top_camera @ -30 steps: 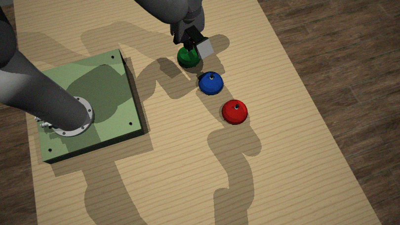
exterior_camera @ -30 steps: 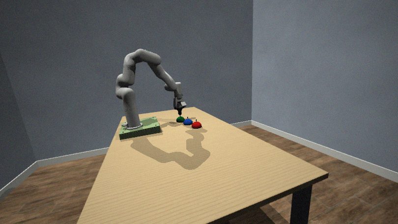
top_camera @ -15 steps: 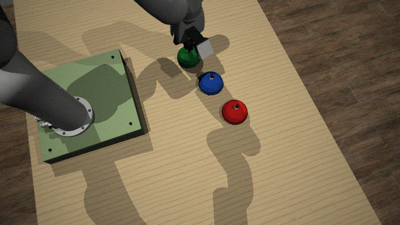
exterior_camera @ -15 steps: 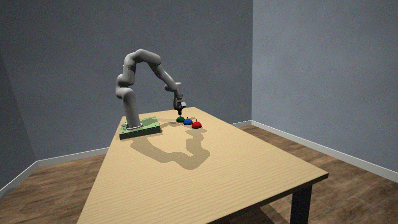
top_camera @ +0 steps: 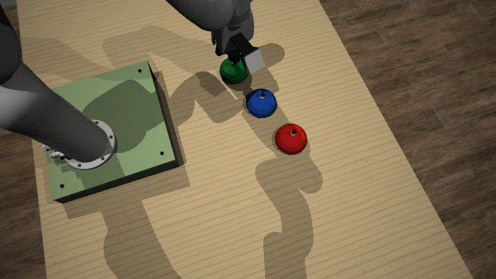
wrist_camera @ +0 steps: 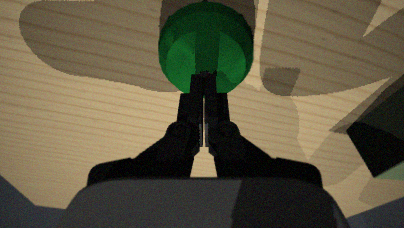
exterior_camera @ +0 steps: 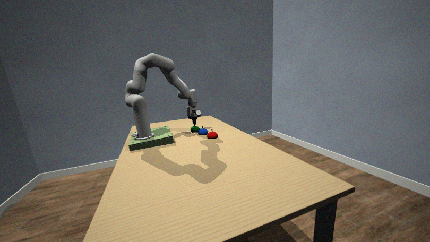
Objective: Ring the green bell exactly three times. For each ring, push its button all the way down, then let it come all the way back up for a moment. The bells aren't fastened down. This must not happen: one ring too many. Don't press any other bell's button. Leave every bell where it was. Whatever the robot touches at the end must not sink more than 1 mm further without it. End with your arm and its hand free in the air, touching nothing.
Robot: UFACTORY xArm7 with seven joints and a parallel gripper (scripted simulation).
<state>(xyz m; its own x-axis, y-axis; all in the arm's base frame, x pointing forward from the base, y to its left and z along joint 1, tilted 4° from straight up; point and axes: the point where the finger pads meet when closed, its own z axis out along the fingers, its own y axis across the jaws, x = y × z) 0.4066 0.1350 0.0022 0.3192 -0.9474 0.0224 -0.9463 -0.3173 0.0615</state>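
Now: the green bell 40 mm below my hand. Also, from my hand: red bell 80 mm ahead, 250 mm to the right, 40 mm below; blue bell 40 mm ahead, 120 mm to the right, 40 mm below.
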